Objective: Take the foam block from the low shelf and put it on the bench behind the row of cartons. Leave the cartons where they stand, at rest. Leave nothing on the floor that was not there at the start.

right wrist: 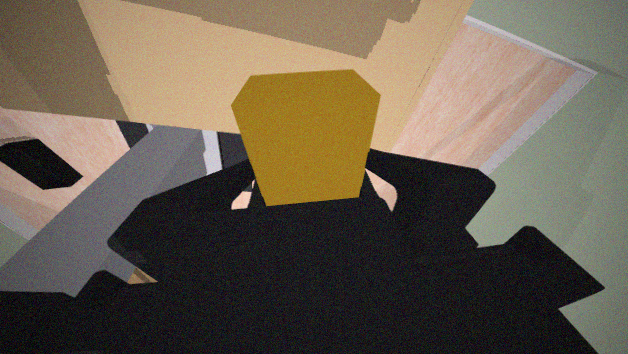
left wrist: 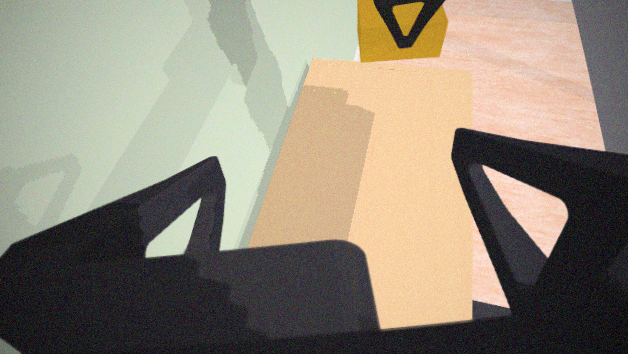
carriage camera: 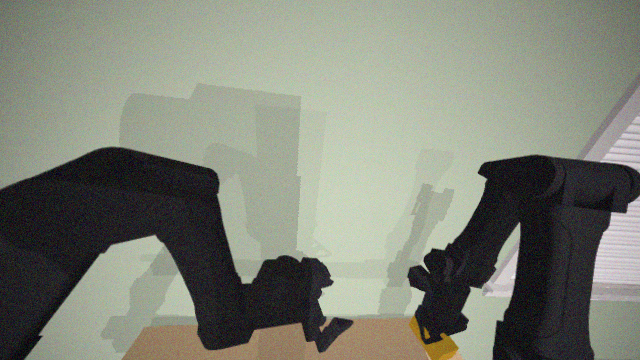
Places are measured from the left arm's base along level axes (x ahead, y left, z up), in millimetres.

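Pixels of known places: left gripper, fingertip midpoint: (left wrist: 336,155) (carriage camera: 341,301); right gripper, fingertip midpoint: (right wrist: 308,156) (left wrist: 401,30) (carriage camera: 432,338).
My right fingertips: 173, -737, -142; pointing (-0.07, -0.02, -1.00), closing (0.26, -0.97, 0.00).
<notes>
For each thing: its top centre in the pictures, then the offset to it from my right fingertips, as dx, dy, dz. "pt": a spot on its surface instead. Level surfaces: height alone.
- yellow foam block, top centre: (right wrist: 311,180) (left wrist: 400,8) (carriage camera: 434,330) +3, +1, +28
- tan board, surface height: dz -287
- Pinkish wood floor, surface height: dz -896
- window with blinds, surface spot: (carriage camera: 620,240) pt +236, -834, +188
The yellow foam block (carriage camera: 444,350) (left wrist: 372,45) (right wrist: 310,135) is between the fingers of my right gripper (carriage camera: 442,336) (right wrist: 308,156), which is shut on it. The block hangs over the right end of a tan board (carriage camera: 390,340) (left wrist: 415,200) (right wrist: 190,85), which looks like the low shelf; it stands apart from the board in the left wrist view. My left gripper (carriage camera: 323,336) (left wrist: 336,155) is open and empty above the board, left of the block in the carriage view. Neither the row of cartons nor a bench behind it can be made out in these views.
A pale green wall (carriage camera: 360,100) (left wrist: 100,75) rises behind the board. Pinkish wood floor (left wrist: 530,90) (right wrist: 460,90) shows below and beside it. A window with blinds (carriage camera: 620,240) is at the right. A grey bar (right wrist: 100,200) crosses the left of the right wrist view.
</notes>
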